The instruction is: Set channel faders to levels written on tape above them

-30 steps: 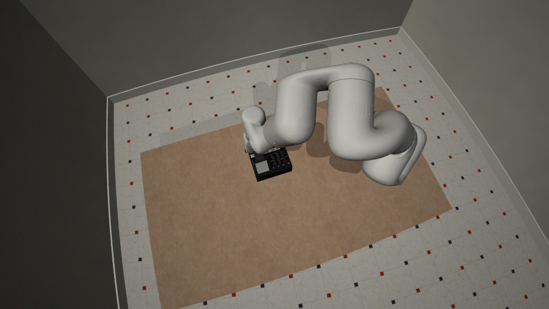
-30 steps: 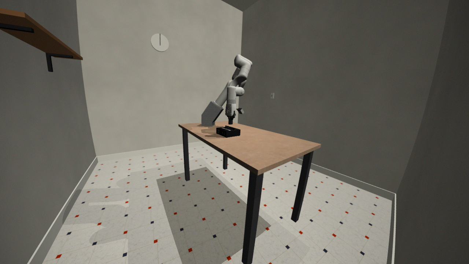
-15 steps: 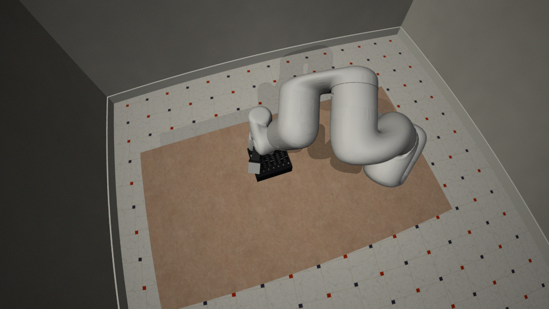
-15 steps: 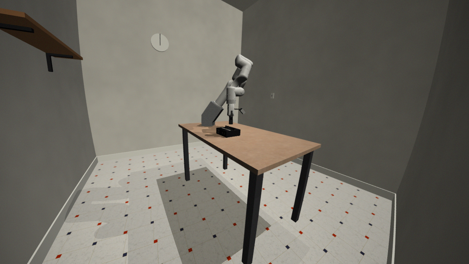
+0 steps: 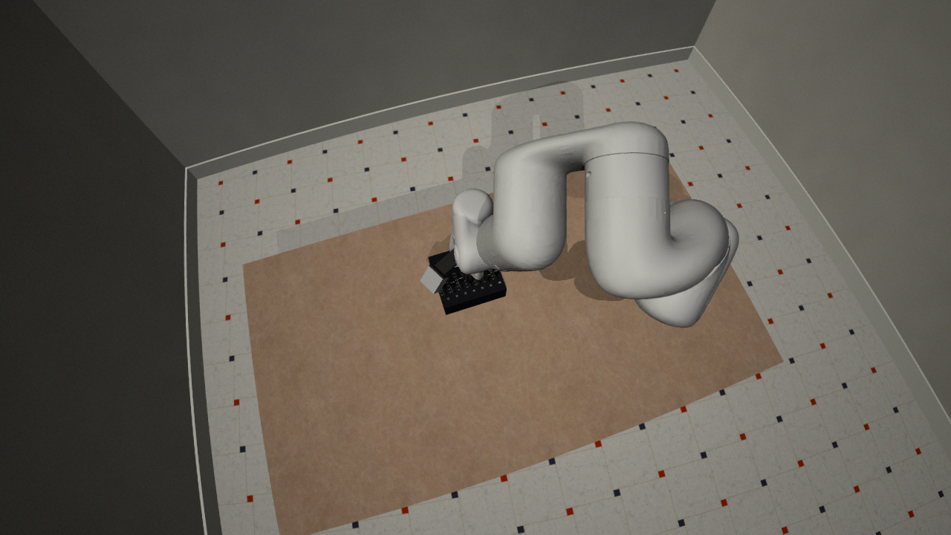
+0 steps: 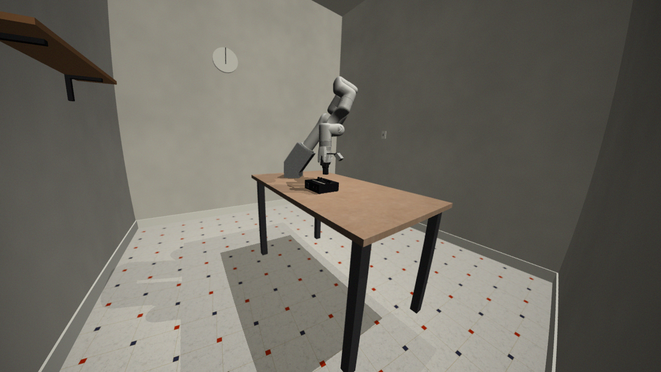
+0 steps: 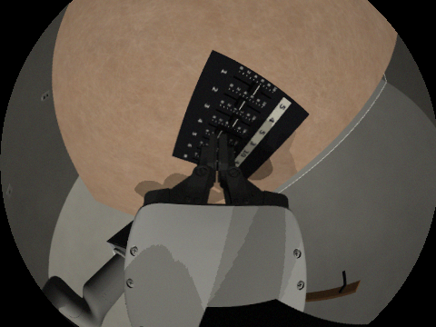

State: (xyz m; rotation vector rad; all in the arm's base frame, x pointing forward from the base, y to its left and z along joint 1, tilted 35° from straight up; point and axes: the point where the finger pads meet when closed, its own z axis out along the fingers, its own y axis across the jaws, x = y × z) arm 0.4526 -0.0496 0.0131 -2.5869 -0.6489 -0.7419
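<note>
My hand is 7 cm past the master fader, 5 cm above it and 2 cm to the left of it.
</note>
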